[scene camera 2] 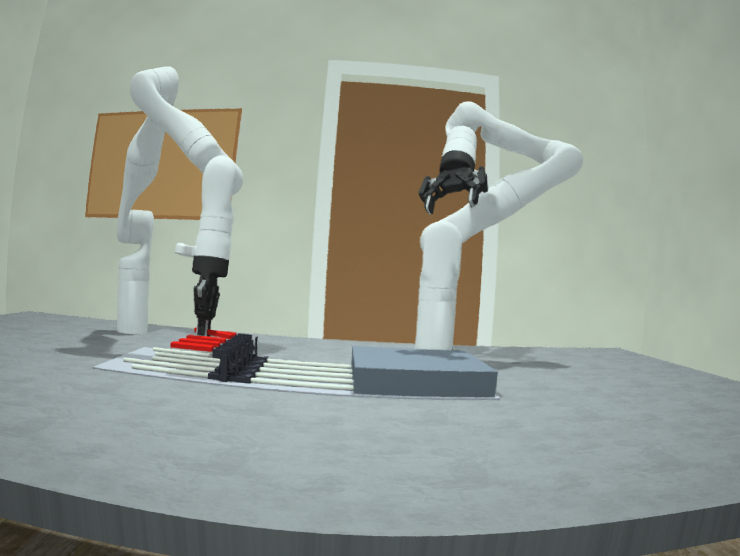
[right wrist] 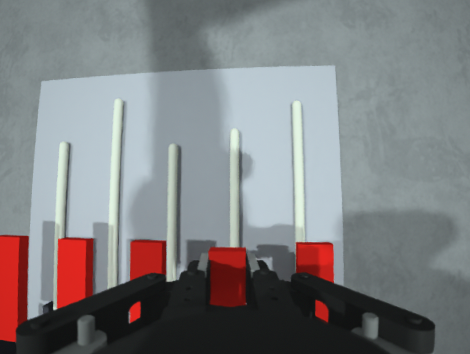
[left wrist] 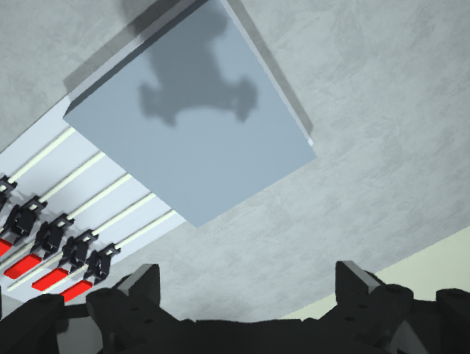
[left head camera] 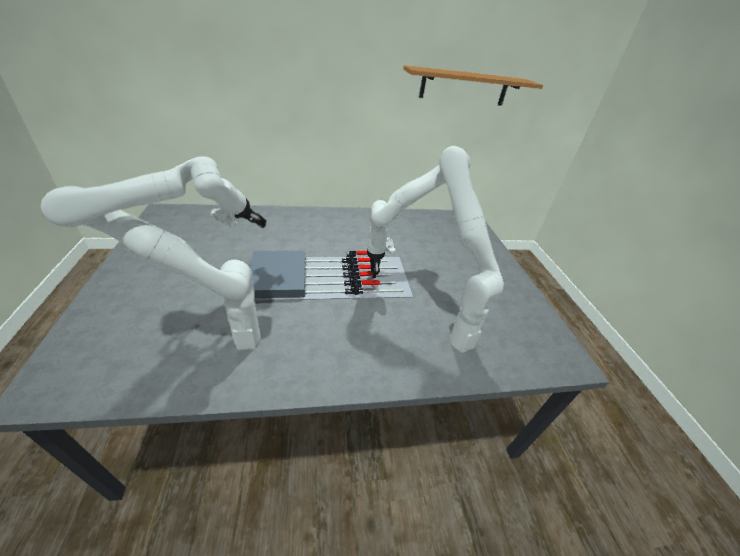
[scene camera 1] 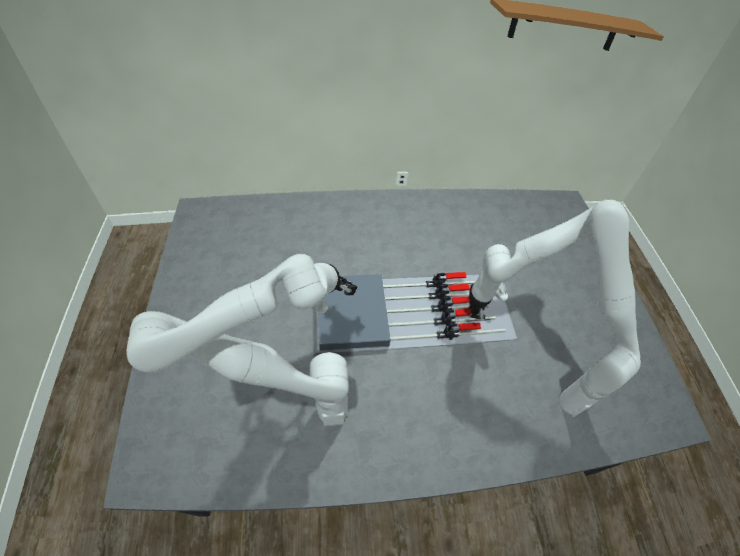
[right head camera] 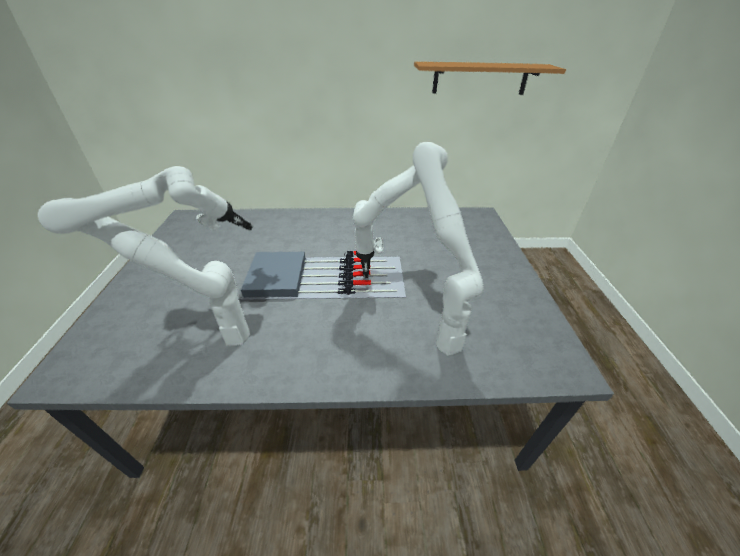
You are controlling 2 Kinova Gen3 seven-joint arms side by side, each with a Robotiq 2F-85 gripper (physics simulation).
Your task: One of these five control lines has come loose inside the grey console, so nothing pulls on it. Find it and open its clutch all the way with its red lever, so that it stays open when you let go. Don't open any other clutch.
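Where they show: left gripper, fingertip midpoint: (scene camera 2: 450,208) (left wrist: 247,282) (left head camera: 253,220) (right head camera: 242,223); right gripper, fingertip midpoint: (right wrist: 227,267) (left head camera: 373,275) (scene camera 1: 471,313) (right head camera: 366,275); left arm's base, link origin: (left head camera: 247,338) (scene camera 1: 332,410) (right head camera: 237,335); right arm's base, link origin: (scene camera 2: 132,331) (left head camera: 460,341) (scene camera 1: 571,401) (right head camera: 448,344).
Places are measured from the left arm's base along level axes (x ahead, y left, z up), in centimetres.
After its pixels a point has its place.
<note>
The grey console (left head camera: 287,266) {x 36.0, y -14.2, z 4.7 cm} (scene camera 1: 372,292) {x 39.8, y -17.9, z 4.7 cm} (scene camera 2: 424,382) {x 48.1, y -11.1, z 2.7 cm} (left wrist: 210,165) {x 38.5, y -12.1, z 4.7 cm} lies on a pale board, with five pale control lines running out through black clutches. Each clutch has a red lever; the front lever (scene camera 1: 470,326) {x 21.4, y -49.2, z 5.9 cm} (right wrist: 315,260) {x 21.6, y -51.9, z 5.9 cm} stands beside the gripped one. My right gripper (left head camera: 375,275) {x 27.2, y -51.4, z 4.9 cm} (right head camera: 366,275) {x 27.2, y -51.4, z 4.9 cm} (scene camera 1: 477,316) {x 27.2, y -51.4, z 4.9 cm} (scene camera 2: 203,333) {x 27.2, y -51.4, z 4.9 cm} (right wrist: 227,267) {x 27.2, y -51.4, z 4.9 cm} is shut on the second red lever from the front, fourth from the left in the right wrist view. The levers look similarly low. The lines' free ends stick out unequally. My left gripper (scene camera 1: 348,290) (scene camera 2: 452,206) {x 26.3, y -3.9, z 33.5 cm} (left wrist: 247,282) {x 26.3, y -3.9, z 33.5 cm} is open, above the console. The console's inside is hidden.
The pale board (scene camera 1: 502,334) {x 19.5, y -62.7, z 0.3 cm} lies on the grey table (left head camera: 335,370) {x -16.7, y -30.2, z 0.0 cm}. Neighbouring levers stand close on both sides of my right gripper. An orange shelf (left head camera: 472,77) hangs on the wall behind.
</note>
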